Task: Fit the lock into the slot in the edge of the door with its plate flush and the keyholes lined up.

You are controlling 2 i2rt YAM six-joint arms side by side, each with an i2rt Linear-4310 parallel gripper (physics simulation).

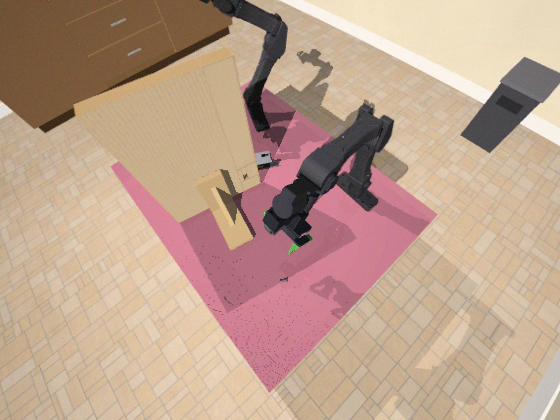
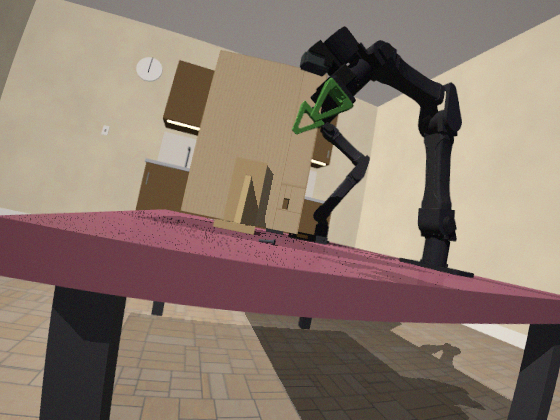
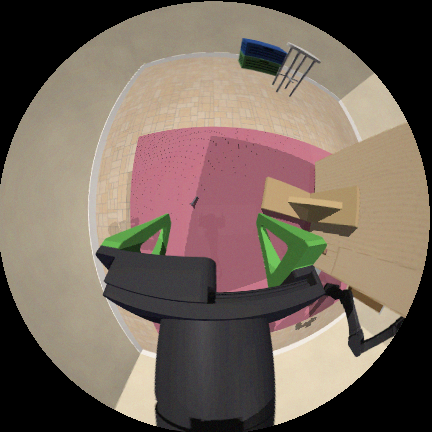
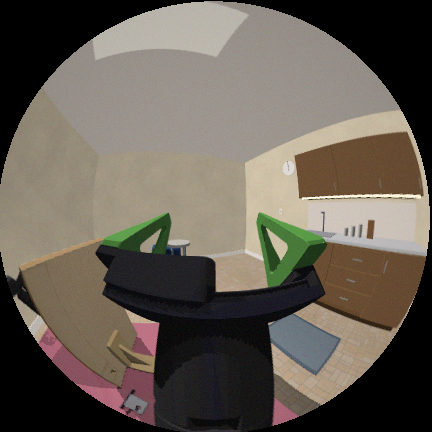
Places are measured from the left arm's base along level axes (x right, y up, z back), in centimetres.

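Pixels of known places: left gripper, fingertip midpoint: [image 1: 278, 241] [image 2: 302, 126] [image 3: 213, 217]; right gripper, fingertip midpoint: [image 4: 213, 216]; left arm's base, origin of the base link: [image 1: 355, 191] [image 2: 432, 268]; right arm's base, origin of the base link: [image 1: 258, 117] [image 3: 330, 289].
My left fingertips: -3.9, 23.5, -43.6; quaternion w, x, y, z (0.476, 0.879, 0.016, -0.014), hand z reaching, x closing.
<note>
Ahead of a thing's pixels: the offset from my left fingertips to its top centre, as dx, dy, dz. "spot": to the spot under its first point.
The tall wooden door @[+38.4, +34.6, -3.2] [image 1: 165, 130] [image 2: 245, 115] [image 3: 380, 165] [image 4: 75, 290] stands upright on the pink table, with a small keyhole opening @[spot: +35.7, -15.1, +10.2] [image 1: 245, 176] [image 2: 286, 203] [image 4: 113, 370] low near one vertical edge. The slot in its edge cannot be made out. The lock @[+43.1, -20.9, +23.4] [image 1: 263, 159] [image 4: 135, 403], a silver plate with dark parts, lies on the table beside that edge. My left gripper [image 1: 278, 234] [image 2: 305, 125] [image 3: 213, 217] is open and empty, high above the table in front of the door, away from the lock. My right gripper [image 4: 213, 216] is open and empty, pointed across the room, away from the lock.
A wooden support @[spot: +16.9, -21.7, -7.0] [image 1: 240, 240] [image 2: 234, 227] [image 3: 280, 196] with an upright brace stands against the door's face. A small dark item @[-5.3, -22.5, -3.8] [image 1: 284, 279] [image 2: 267, 242] [image 3: 194, 202] lies on the pink table [image 1: 280, 340] [image 2: 200, 272]. The right arm [image 1: 272, 50] [image 2: 350, 175] [image 3: 354, 325] rises beyond the door's edge.
</note>
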